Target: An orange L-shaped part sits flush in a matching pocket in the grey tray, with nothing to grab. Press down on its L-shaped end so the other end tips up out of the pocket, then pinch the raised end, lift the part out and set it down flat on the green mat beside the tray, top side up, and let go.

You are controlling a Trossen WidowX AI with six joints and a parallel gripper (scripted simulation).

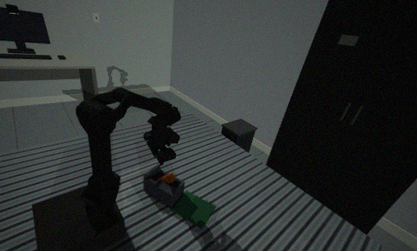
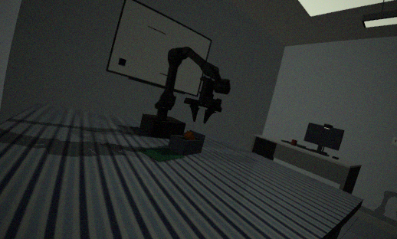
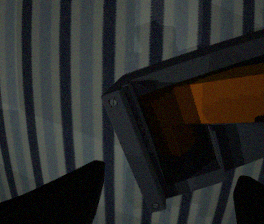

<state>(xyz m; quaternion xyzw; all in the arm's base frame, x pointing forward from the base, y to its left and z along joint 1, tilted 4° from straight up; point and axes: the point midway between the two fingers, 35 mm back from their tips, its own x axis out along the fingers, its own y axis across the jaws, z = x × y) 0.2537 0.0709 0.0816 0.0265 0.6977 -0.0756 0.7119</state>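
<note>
Right now my gripper tip is 10 cm above the orange L-shaped part, 2 cm to the left of it and 1 cm past it. Also, from my gripper tip: green mat: 19 cm to the right, 16 cm below, 5 cm ahead.
</note>
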